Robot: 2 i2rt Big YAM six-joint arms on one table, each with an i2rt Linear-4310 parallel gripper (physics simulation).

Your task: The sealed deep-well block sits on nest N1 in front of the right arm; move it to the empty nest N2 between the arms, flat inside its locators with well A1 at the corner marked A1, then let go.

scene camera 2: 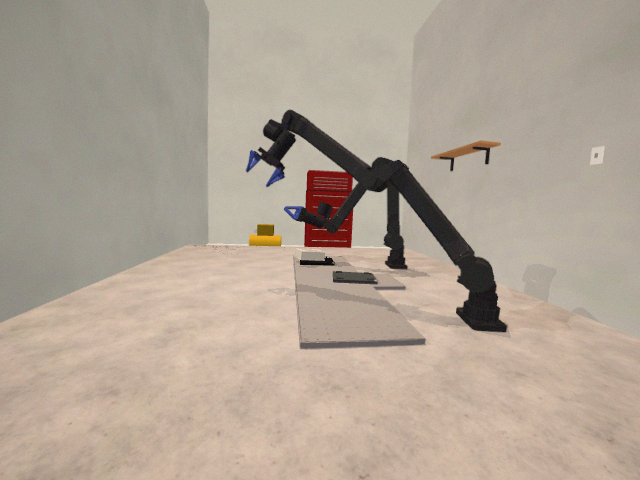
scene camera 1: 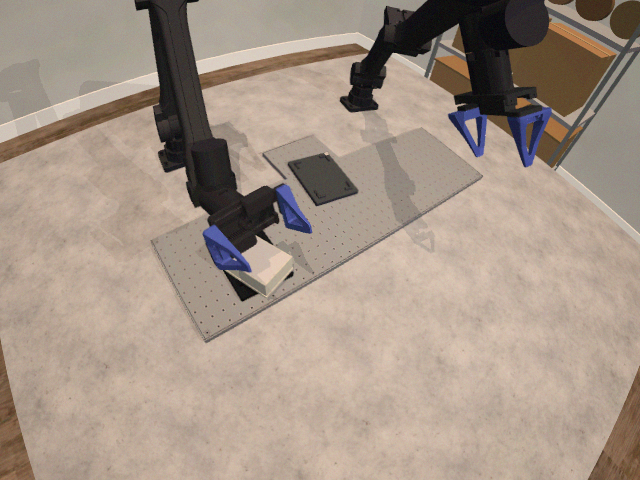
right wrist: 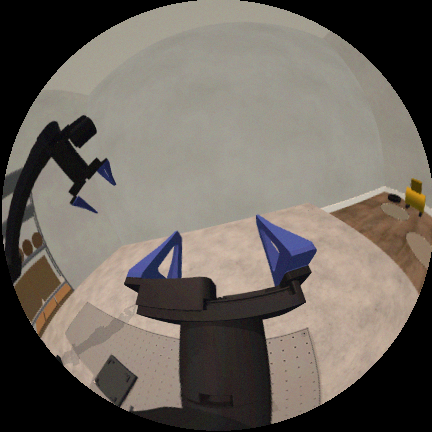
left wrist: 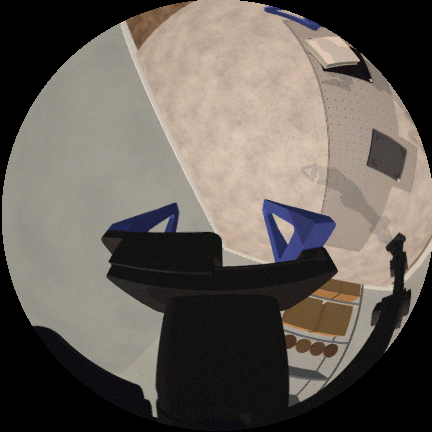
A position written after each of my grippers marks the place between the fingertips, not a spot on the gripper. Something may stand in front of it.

Note:
My left gripper (scene camera 1: 502, 160) is open, holding nothing. My right gripper (scene camera 1: 281, 248) is open, with nothing in its grasp. Also in view: a cream block (scene camera 1: 270, 266).
My left gripper shows as well in scene camera 2 (scene camera 2: 256, 179), in the right wrist view (right wrist: 105, 197) and in the left wrist view (left wrist: 219, 205). My right gripper shows as well in the right wrist view (right wrist: 215, 226).

